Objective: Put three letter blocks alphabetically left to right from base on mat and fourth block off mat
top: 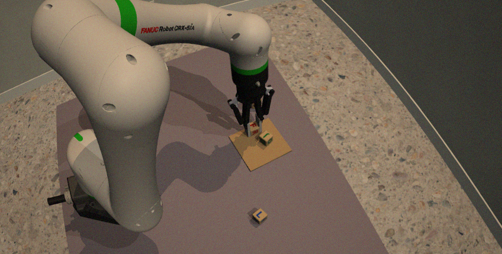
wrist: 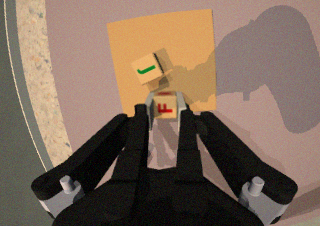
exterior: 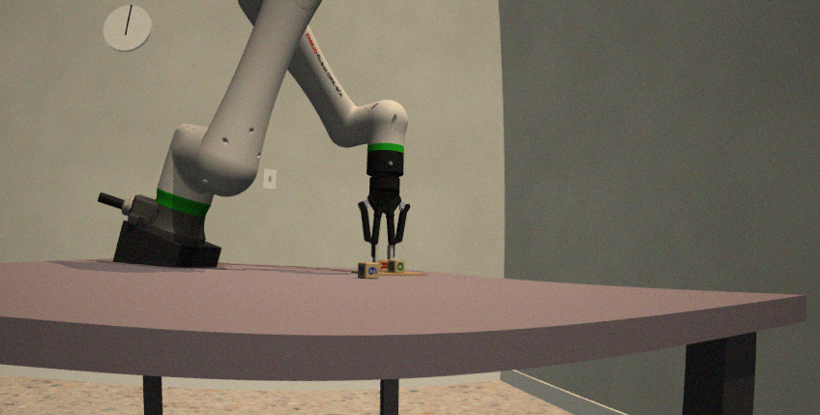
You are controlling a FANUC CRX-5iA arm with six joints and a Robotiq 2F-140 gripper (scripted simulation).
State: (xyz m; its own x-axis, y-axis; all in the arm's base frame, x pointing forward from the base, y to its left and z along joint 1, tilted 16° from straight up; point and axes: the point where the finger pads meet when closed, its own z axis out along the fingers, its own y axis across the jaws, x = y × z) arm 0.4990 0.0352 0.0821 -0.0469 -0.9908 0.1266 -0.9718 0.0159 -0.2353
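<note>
Now: hand 2 cm above the red-lettered block. Also, from my hand: tan mat (5 cm to the right, 4 cm below); block marked 9 (9 cm to the left, 6 cm ahead, 2 cm below); green-lettered block (5 cm to the right, 2 cm below, 2 cm ahead).
</note>
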